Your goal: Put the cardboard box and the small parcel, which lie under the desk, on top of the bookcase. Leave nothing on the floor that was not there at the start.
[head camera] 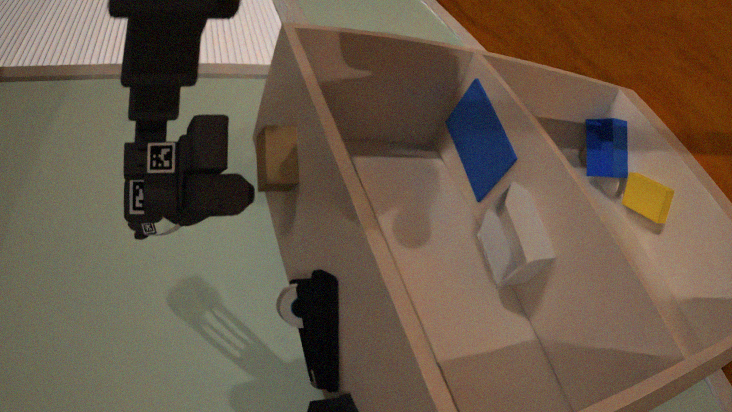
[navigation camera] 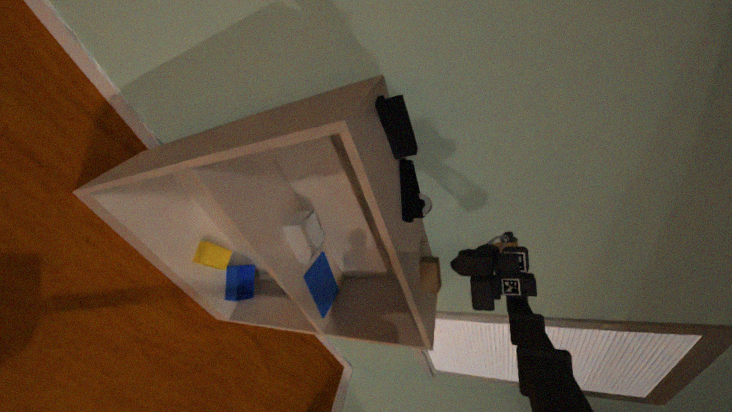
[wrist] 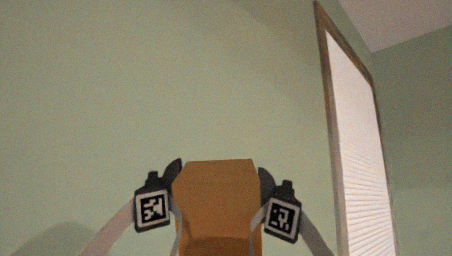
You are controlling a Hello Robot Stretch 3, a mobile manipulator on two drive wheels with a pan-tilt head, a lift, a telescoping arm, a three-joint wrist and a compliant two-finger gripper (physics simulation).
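Frame: origin at the robot's base, x ahead, y left, z up, level; metres.
Seen in the pictures: gripper, between the fingertips: (wrist: 220, 181).
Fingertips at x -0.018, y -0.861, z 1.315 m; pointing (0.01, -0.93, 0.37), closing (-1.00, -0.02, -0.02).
A point is followed by its place in that frame.
The bookcase (head camera: 317, 235) @(y -0.731, x 0.031, z 1.061 m) (navigation camera: 376, 153) @(y -0.510, x 0.215, z 1.061 m) appears tilted in the head and navigation views. A tan cardboard box (head camera: 279, 158) @(y -0.812, x -0.081, z 1.089 m) (navigation camera: 430, 273) @(y -0.812, x -0.076, z 1.092 m) sits on its top, near one end. My gripper (head camera: 140, 230) (navigation camera: 507, 237) @(y -0.860, x -0.018, z 1.315 m) (wrist: 220, 181) @(y -0.860, x -0.018, z 1.315 m) is raised beside that end, in front of the green wall. In the wrist view its two fingers press on both sides of an orange-brown box, which looks like the small parcel (wrist: 217, 210) @(y -0.812, x -0.018, z 1.296 m). In the head view my wrist hides the parcel. The desk does not show in these views.
Black objects (head camera: 320, 327) (navigation camera: 396, 125), one with a white round part, stand farther along the bookcase top. Its shelves hold a blue panel (head camera: 481, 140) @(y -0.898, x -0.138, z 0.653 m), a white angular piece (head camera: 527, 235) @(y -0.719, x 0.047, z 0.693 m), a blue block (head camera: 607, 148) @(y -0.979, x -0.167, z 0.103 m) and a yellow block (head camera: 647, 198) @(y -0.806, x -0.018, z 0.146 m). A window (wrist: 360, 125) @(y -1.685, x -0.663, z 1.647 m) is nearby.
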